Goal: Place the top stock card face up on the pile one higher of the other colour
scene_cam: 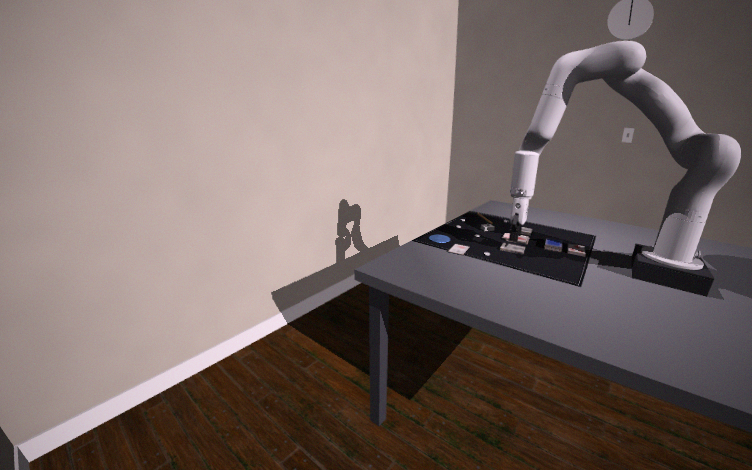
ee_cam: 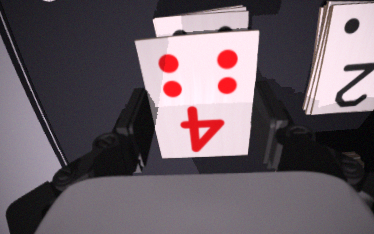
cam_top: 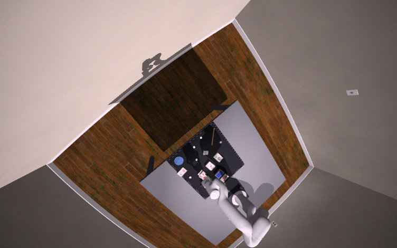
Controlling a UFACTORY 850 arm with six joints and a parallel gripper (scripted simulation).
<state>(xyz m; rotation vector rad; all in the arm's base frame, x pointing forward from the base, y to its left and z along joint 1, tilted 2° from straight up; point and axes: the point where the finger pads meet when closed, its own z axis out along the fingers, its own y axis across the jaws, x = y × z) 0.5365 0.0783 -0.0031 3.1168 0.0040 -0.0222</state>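
Right now the black 5 is 6 cm below my hand. Round my hand: black card cloth (4 cm ahead, 14 cm to the right, 8 cm below); then red 4 card (1 cm below); then black 2 (1 cm ahead, 12 cm to the right, 5 cm below).
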